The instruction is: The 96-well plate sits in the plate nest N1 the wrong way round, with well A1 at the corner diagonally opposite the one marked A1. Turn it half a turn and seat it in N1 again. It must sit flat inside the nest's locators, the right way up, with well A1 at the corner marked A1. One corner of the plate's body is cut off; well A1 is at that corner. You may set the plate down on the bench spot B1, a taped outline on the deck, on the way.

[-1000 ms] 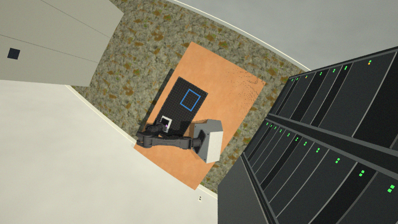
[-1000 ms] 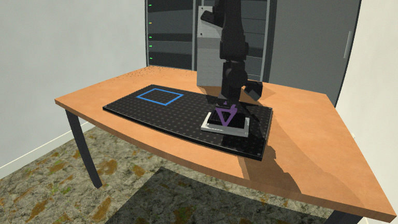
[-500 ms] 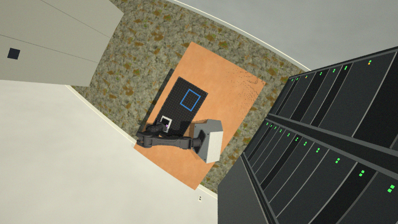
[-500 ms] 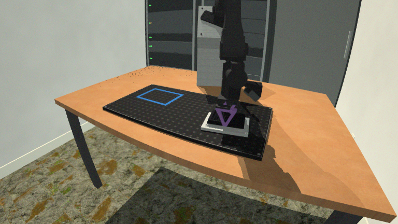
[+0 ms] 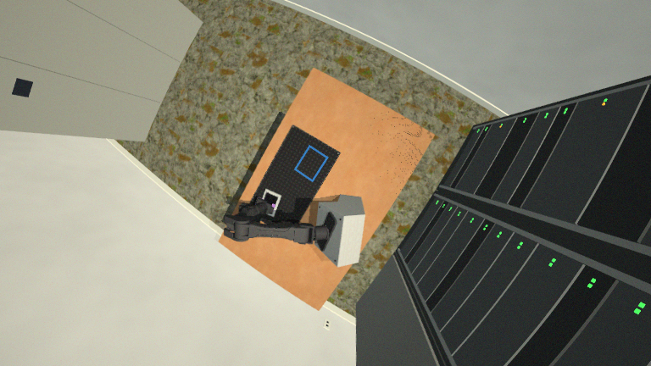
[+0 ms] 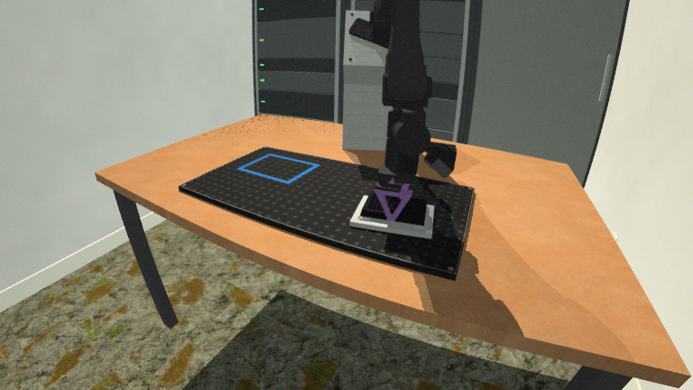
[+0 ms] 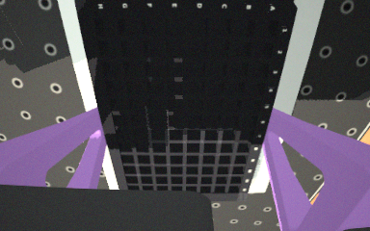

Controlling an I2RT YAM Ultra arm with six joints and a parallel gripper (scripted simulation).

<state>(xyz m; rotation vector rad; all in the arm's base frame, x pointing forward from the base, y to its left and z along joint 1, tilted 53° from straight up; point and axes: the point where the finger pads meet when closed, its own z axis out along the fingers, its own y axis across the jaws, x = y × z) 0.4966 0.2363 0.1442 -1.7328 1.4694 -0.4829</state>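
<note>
My gripper is now 20 mm above the plate nest N1. From my hand the other things lie so: black 96-well plate: right at my hand; A1 mark: 90 mm to the left, 20 mm ahead, 10 mm below.
</note>
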